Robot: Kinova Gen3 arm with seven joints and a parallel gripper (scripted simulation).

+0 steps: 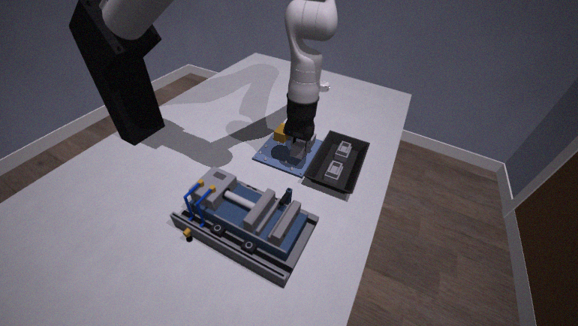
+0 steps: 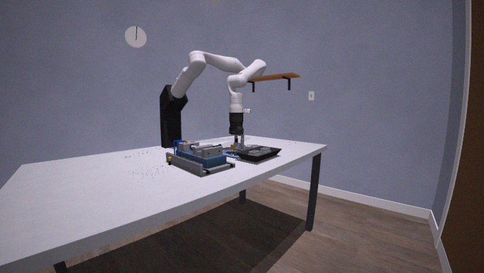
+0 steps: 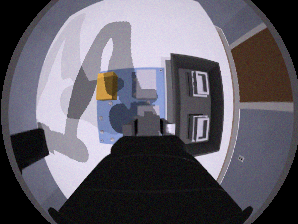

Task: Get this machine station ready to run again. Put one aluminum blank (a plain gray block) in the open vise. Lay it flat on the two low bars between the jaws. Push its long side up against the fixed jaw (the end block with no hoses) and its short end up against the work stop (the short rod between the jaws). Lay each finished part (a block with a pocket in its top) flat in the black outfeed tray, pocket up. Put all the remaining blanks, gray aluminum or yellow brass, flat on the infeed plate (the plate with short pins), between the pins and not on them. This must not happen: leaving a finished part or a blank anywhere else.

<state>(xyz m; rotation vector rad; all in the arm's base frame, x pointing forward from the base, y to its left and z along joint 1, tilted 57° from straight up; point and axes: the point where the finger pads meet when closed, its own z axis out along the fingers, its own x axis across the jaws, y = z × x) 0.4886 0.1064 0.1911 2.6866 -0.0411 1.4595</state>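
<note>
Now: the gray aluminum blank 30 mm below my hand. Also, from my hand: black outfeed tray 120 mm ahead, 20 mm to the left, 70 mm below; then infeed plate 40 mm behind, 40 mm to the left, 80 mm below; then yellow brass blank 80 mm behind, 90 mm to the left, 50 mm below.
</note>
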